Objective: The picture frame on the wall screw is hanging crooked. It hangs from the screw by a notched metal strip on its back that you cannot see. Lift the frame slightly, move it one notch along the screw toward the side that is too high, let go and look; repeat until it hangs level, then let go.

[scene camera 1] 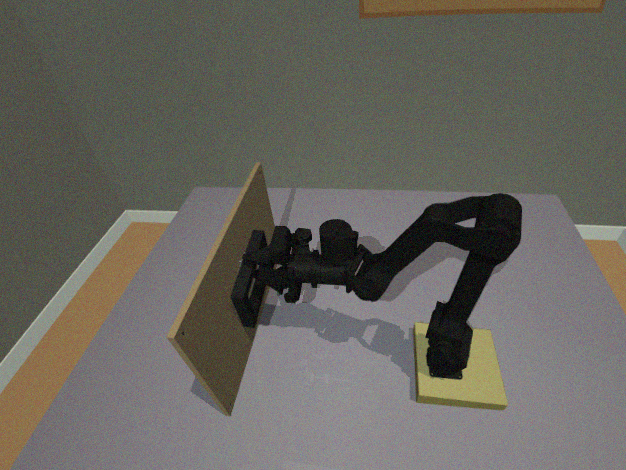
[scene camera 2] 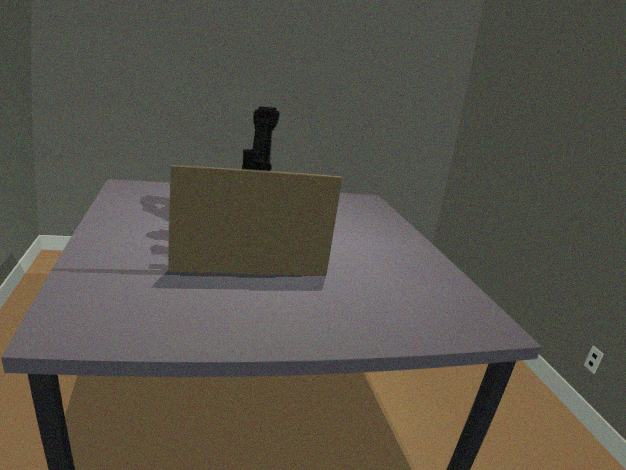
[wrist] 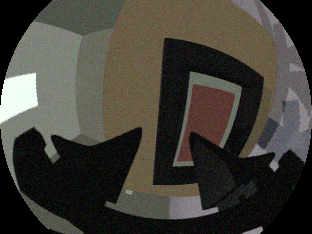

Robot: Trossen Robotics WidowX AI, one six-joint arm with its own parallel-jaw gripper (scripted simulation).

In view: the gripper (scene camera 1: 246, 264), a black picture frame (scene camera 1: 247, 295) and a tan wall board (wrist: 132, 77).
The black picture frame also shows in the wrist view (wrist: 202, 90). The gripper shows as well in the wrist view (wrist: 166, 133). Scene camera 2 does not show the black picture frame, which is hidden by the tan wall board.
